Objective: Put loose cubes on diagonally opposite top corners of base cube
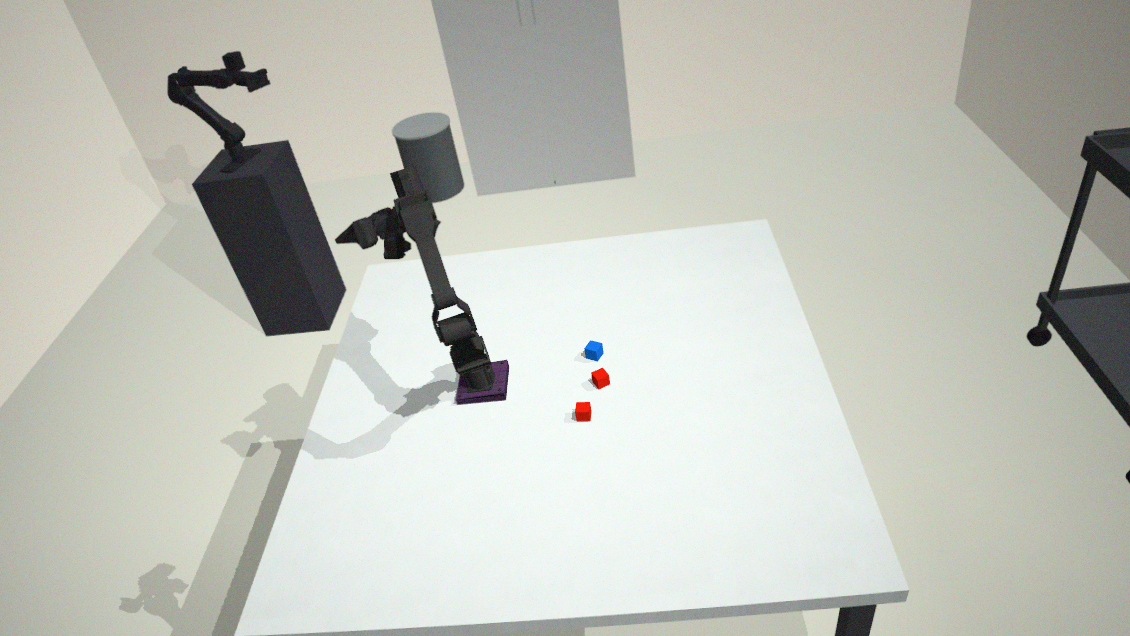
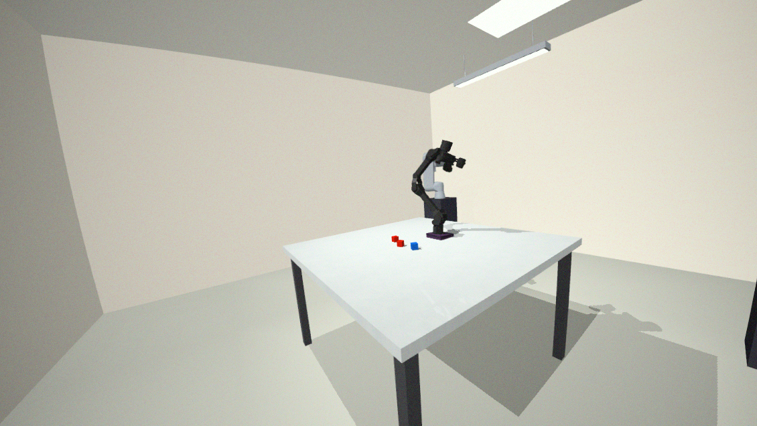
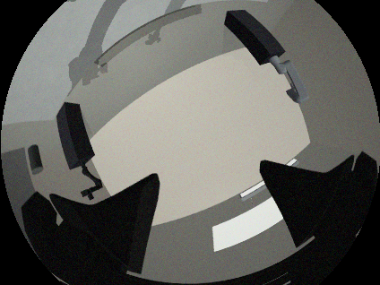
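My gripper tip is 530 mm short of the red cube, 40 mm to the left of it and 460 mm above it. Also, from my gripper tip: blue cube (510 mm ahead, 70 mm to the left, 460 mm below).
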